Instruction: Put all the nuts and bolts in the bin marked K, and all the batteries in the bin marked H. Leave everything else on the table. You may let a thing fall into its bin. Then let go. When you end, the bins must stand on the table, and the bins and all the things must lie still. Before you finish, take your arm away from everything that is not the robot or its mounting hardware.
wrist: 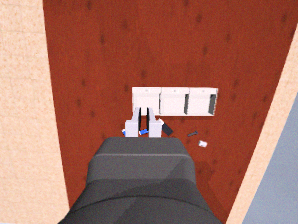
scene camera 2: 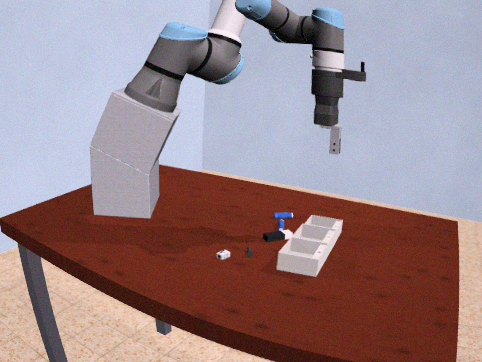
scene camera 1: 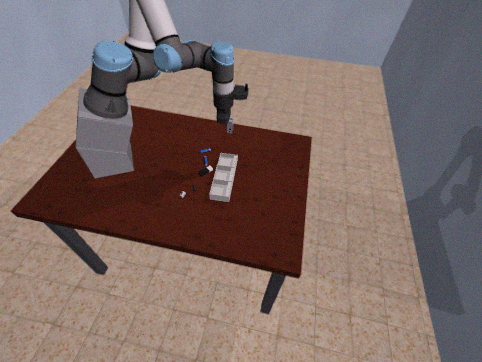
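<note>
In scene camera 1 I can see a white three-compartment bin (scene camera 1: pixel 221 188). Scene camera 2 shows me that bin (scene camera 2: pixel 303 245) as well, and there my gripper (scene camera 2: pixel 334 153) is visible too. The wrist view has them both, my gripper (wrist: pixel 143 114) and the white three-compartment bin (wrist: pixel 165 101).
</note>
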